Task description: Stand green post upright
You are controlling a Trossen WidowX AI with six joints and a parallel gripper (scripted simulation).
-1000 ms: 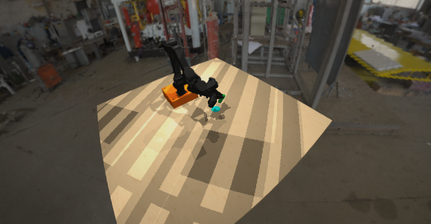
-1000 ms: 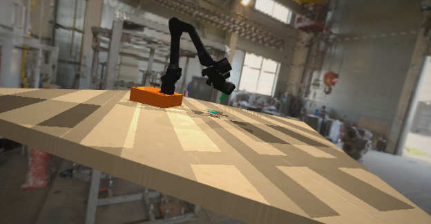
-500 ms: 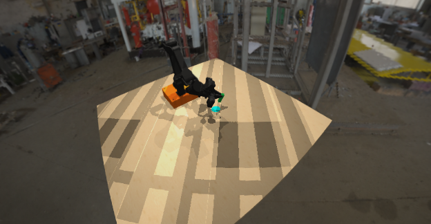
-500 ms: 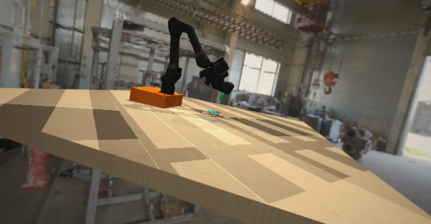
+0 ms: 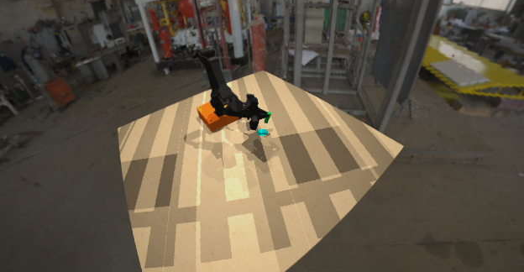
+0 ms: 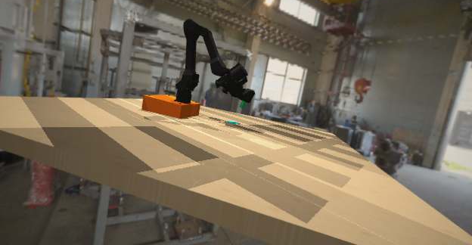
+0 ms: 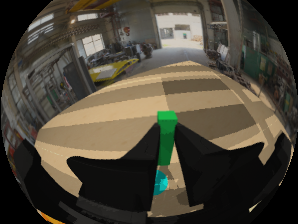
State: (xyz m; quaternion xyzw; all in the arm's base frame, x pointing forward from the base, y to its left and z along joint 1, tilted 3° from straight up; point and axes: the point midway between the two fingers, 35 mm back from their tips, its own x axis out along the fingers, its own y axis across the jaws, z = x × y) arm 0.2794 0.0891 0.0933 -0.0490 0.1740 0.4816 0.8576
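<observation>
Now: the cyan circle 4 cm behind my gripper tip, 1 cm to the right of it and 14 cm below it. Also, from my gripper tip: post (2 cm below).
</observation>
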